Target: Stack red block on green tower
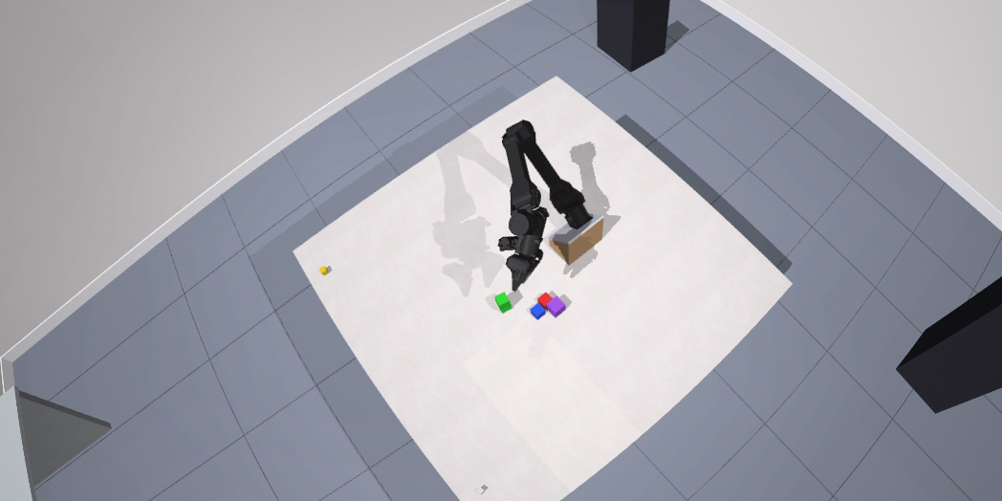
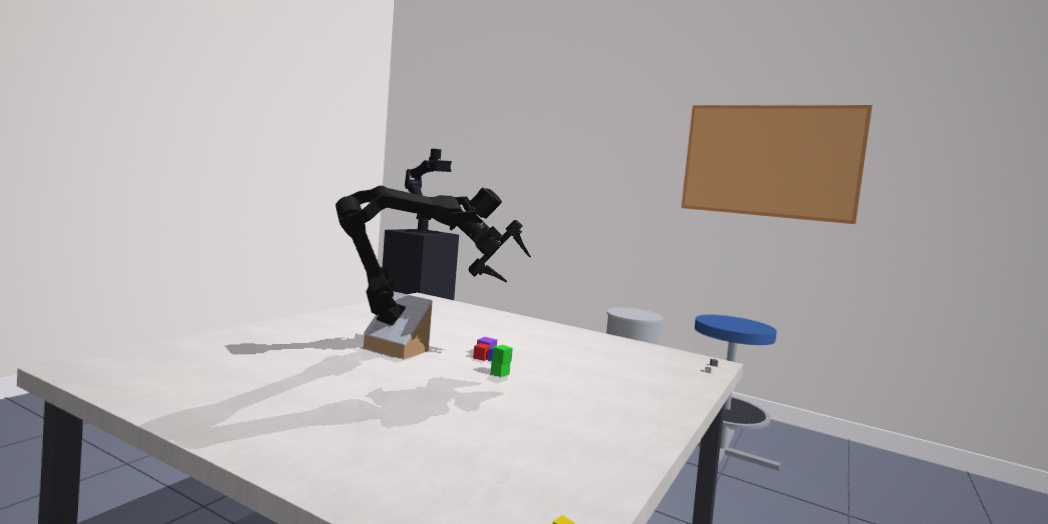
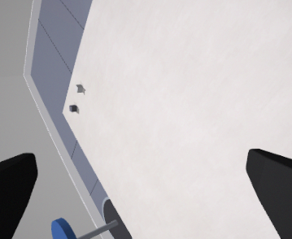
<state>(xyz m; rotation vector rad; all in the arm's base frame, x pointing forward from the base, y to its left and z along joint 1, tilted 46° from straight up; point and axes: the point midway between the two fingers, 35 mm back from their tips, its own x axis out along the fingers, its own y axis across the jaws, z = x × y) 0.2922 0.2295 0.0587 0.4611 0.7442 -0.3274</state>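
My gripper tip is now 9 cm past the red block, 1 cm to the left of it and 25 cm above it. Also, from my gripper tip: small yellow block: 48 cm ahead, 57 cm to the right, 25 cm below; then blue block: 5 cm behind, 25 cm below; then purple block: 10 cm behind, 3 cm to the left, 24 cm below.
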